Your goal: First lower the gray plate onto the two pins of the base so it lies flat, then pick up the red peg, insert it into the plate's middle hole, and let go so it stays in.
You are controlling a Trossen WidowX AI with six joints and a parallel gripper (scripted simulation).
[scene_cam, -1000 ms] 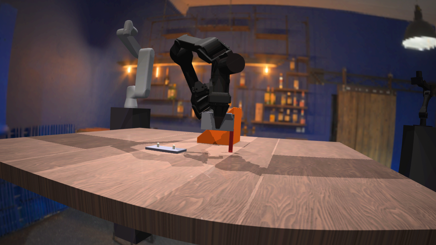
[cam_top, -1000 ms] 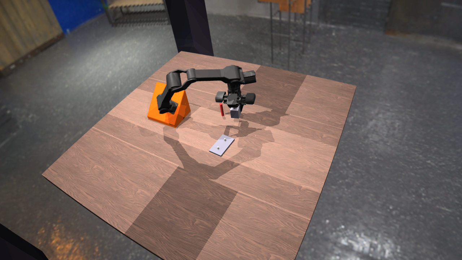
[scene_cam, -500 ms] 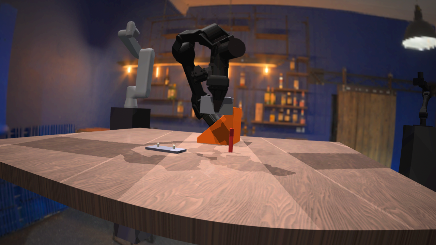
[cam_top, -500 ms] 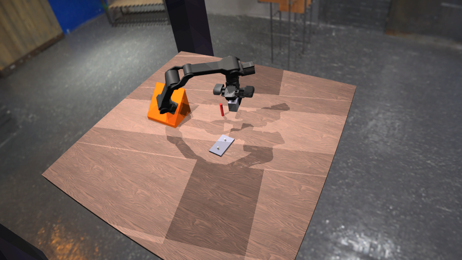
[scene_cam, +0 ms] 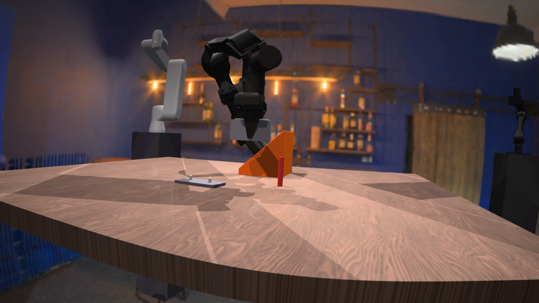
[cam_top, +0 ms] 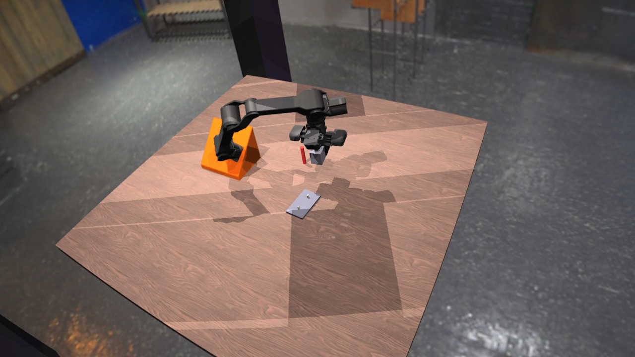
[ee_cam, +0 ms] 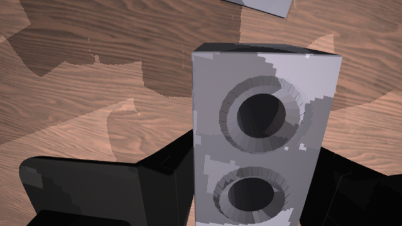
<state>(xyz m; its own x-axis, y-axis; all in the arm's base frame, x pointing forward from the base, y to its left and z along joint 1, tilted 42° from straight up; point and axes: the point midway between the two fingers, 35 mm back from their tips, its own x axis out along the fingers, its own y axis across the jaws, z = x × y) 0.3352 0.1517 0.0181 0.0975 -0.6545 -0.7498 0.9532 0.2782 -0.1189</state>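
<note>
Right now my gripper tip is 14 cm to the left of the base, 12 cm above it and 1 cm short of it. From my gripper tip the other things lie so: gray plate 3 cm above; red peg 12 cm behind, 9 cm below, 4 cm to the left.
</note>
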